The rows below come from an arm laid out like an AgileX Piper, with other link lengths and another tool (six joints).
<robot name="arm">
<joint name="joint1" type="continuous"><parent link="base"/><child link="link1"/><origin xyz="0.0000 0.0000 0.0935"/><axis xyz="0 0 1"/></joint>
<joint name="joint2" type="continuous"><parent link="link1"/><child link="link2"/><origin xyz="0.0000 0.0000 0.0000"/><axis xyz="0 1 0"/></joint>
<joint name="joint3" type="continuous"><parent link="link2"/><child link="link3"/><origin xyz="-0.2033 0.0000 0.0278"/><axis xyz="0 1 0"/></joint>
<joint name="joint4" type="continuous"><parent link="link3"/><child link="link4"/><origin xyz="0.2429 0.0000 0.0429"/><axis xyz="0.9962 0 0.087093"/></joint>
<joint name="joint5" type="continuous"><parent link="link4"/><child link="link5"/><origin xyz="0.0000 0.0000 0.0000"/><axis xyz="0 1 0"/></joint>
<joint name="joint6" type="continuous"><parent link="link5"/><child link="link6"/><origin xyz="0.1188 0.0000 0.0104"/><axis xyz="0.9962 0 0.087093"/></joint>
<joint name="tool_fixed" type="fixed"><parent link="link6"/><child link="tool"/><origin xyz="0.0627 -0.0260 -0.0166" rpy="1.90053 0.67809 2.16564"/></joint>
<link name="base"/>
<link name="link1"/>
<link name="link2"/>
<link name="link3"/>
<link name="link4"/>
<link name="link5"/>
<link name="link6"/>
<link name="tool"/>
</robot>
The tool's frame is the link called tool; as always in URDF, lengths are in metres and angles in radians. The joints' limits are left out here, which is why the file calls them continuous.
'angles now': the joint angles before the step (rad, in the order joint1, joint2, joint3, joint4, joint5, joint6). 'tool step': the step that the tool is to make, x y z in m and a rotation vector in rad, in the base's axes. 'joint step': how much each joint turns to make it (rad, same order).
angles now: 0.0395, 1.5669, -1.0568, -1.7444, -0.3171, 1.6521
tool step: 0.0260, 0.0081, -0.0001, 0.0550, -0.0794, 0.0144
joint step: 0.0000, 0.1137, -0.0704, 0.3970, -0.0390, -0.3770
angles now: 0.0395, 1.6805, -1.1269, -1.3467, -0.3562, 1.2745
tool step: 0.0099, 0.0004, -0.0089, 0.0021, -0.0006, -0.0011
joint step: 0.0000, 0.0615, -0.0367, 0.0678, -0.0065, -0.0699
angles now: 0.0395, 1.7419, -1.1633, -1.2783, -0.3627, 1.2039
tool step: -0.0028, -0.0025, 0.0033, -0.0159, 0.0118, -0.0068
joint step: 0.0001, -0.0202, 0.0000, -0.0874, 0.0209, 0.0820
